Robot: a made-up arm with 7 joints. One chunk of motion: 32 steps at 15 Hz.
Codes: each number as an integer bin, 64 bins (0 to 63) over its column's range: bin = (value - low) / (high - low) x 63, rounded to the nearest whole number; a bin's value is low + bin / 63 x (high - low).
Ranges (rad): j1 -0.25..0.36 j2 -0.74..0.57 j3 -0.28..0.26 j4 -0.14..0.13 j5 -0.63..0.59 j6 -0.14..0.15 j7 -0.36..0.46
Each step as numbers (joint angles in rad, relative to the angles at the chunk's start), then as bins.
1 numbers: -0.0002 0.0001 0.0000 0.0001 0.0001 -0.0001 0.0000
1 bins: 26 36 33 33 33 30 28
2 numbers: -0.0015 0.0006 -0.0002 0.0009 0.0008 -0.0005 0.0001
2 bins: 26 36 33 33 33 30 28
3 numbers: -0.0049 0.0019 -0.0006 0.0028 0.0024 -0.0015 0.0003
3 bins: 25 36 33 33 33 30 28
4 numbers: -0.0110 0.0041 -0.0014 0.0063 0.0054 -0.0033 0.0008
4 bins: 25 36 33 34 33 30 28
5 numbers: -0.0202 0.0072 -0.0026 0.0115 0.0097 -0.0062 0.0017
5 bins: 24 36 32 35 33 29 28
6 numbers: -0.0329 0.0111 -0.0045 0.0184 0.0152 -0.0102 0.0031
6 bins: 22 36 32 37 33 28 28
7 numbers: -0.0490 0.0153 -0.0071 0.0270 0.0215 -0.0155 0.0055
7 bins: 21 36 32 39 34 27 28
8 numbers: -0.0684 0.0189 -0.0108 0.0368 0.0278 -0.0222 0.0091
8 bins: 19 36 31 41 34 26 28
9 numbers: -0.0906 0.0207 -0.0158 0.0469 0.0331 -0.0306 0.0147
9 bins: 16 37 31 44 34 24 29
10 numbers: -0.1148 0.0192 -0.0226 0.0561 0.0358 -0.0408 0.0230
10 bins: 14 37 30 46 34 22 29
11 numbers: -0.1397 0.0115 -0.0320 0.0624 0.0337 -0.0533 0.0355
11 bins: 11 36 29 47 34 19 30
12 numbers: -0.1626 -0.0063 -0.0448 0.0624 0.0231 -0.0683 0.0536
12 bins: 9 35 27 47 34 16 32
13 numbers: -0.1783 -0.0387 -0.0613 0.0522 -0.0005 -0.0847 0.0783
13 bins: 7 34 26 45 33 12 34
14 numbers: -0.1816 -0.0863 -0.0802 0.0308 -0.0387 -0.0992 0.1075
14 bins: 7 31 23 40 31 9 36
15 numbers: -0.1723 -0.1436 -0.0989 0.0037 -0.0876 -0.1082 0.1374
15 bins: 8 29 21 34 28 7 38
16 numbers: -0.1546 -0.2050 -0.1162 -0.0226 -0.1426 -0.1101 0.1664
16 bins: 10 26 19 27 25 6 40
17 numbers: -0.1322 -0.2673 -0.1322 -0.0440 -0.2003 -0.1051 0.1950
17 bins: 12 23 17 22 22 8 43
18 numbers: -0.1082 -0.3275 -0.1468 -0.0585 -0.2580 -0.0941 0.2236
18 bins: 15 20 16 19 19 10 45
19 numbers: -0.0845 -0.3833 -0.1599 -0.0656 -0.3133 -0.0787 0.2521
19 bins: 17 17 14 17 16 13 47
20 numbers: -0.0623 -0.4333 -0.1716 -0.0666 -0.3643 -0.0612 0.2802
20 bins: 19 15 13 17 14 17 49
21 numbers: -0.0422 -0.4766 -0.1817 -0.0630 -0.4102 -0.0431 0.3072
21 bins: 21 13 11 18 11 21 51
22 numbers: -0.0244 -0.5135 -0.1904 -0.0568 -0.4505 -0.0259 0.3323
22 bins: 23 11 10 19 9 25 53
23 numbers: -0.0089 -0.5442 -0.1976 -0.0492 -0.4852 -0.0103 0.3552
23 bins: 25 9 10 21 7 28 55
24 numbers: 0.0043 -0.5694 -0.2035 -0.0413 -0.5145 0.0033 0.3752
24 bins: 26 8 9 23 6 31 56
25 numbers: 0.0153 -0.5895 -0.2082 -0.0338 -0.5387 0.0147 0.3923
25 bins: 27 7 8 25 5 34 58
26 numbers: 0.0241 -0.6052 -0.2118 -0.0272 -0.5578 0.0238 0.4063
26 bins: 28 6 8 26 4 36 59
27 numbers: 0.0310 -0.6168 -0.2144 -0.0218 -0.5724 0.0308 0.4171
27 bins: 29 6 8 28 3 37 60
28 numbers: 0.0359 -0.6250 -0.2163 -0.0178 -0.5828 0.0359 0.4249
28 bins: 30 6 7 29 2 38 60
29 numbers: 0.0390 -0.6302 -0.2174 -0.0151 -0.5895 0.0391 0.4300
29 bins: 30 5 7 29 2 39 61
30 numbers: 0.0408 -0.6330 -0.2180 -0.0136 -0.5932 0.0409 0.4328
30 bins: 30 5 7 29 2 39 61
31 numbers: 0.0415 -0.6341 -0.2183 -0.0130 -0.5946 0.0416 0.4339
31 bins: 30 5 7 30 2 39 61
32 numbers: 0.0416 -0.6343 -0.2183 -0.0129 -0.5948 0.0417 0.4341
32 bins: 30 5 7 30 2 39 61
